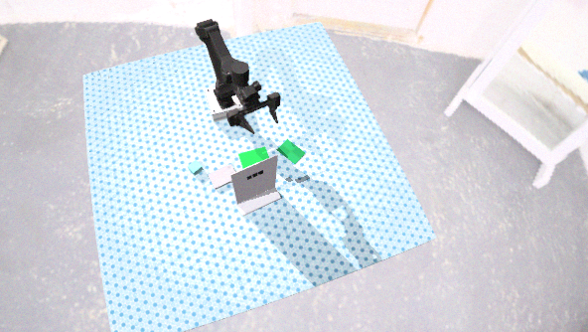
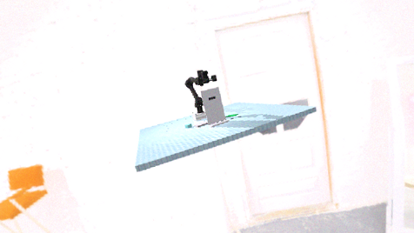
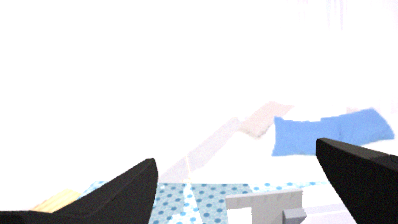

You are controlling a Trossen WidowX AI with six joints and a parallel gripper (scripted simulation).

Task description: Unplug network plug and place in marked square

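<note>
The network plug is 5 cm ahead of my gripper tip, 8 cm to the right of it and 15 cm below it. Round my gripper tip: upright panel (7 cm ahead, 8 cm to the right, 24 cm below); then flat white piece (8 cm behind, 16 cm to the right, 36 cm below); then green square (8 cm behind, 1 cm to the right, 37 cm below).
</note>
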